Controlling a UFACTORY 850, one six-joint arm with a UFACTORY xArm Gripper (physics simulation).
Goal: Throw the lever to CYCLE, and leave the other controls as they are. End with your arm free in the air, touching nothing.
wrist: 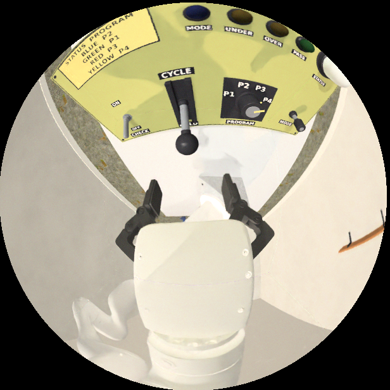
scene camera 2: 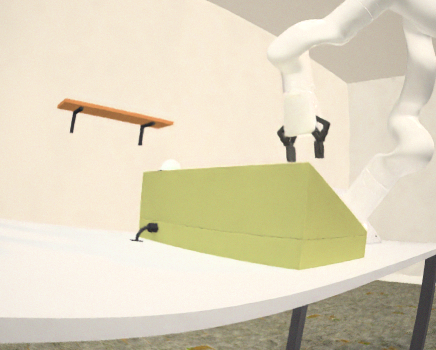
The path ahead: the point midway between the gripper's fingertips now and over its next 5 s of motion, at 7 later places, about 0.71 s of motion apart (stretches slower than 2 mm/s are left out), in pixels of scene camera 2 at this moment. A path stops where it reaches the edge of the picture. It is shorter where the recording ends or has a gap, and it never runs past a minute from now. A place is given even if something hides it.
The gripper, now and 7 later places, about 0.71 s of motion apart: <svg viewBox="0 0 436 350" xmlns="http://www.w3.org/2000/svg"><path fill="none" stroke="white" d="M305 160L304 188L304 197L299 192L292 191L286 193L280 196L278 167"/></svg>
